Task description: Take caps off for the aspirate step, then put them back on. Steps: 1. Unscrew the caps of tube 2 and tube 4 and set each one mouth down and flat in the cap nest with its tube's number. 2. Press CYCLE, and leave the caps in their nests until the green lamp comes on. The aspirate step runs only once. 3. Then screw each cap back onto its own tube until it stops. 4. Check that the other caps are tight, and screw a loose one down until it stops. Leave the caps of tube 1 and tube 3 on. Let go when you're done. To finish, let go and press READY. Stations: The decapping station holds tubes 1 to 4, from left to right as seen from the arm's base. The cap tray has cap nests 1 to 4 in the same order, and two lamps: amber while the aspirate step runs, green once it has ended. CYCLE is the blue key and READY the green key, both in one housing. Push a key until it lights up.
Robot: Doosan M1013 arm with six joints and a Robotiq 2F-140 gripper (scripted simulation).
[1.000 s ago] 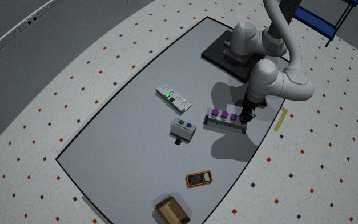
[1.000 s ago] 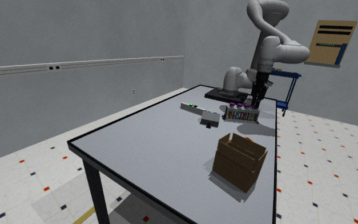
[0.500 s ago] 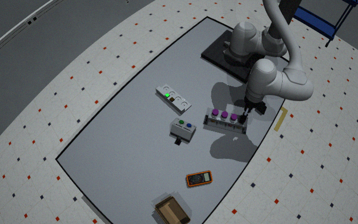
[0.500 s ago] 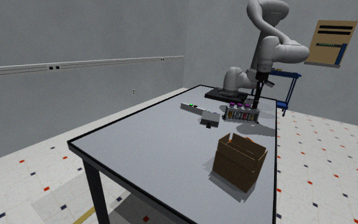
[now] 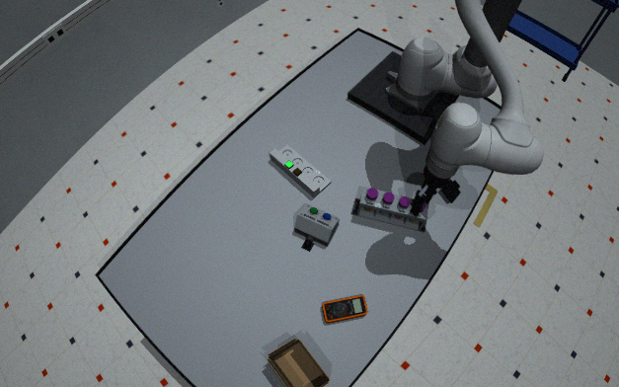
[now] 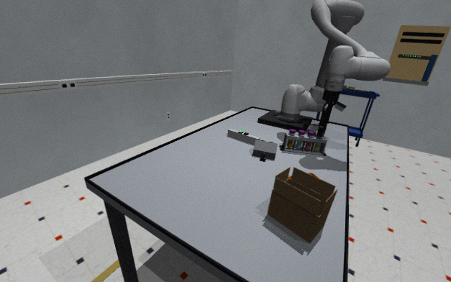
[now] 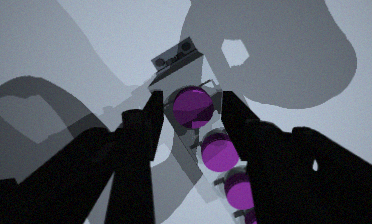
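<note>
The purple cap lies 90 mm to the right of my hand, 40 mm ahead of it and 30 mm below it. From my hand the other things lie so: green key (260 mm to the right, 200 mm ahead, 70 mm below); blue key (220 mm to the right, 190 mm ahead, 70 mm below); key housing (240 mm to the right, 210 mm ahead, 90 mm below).
</note>
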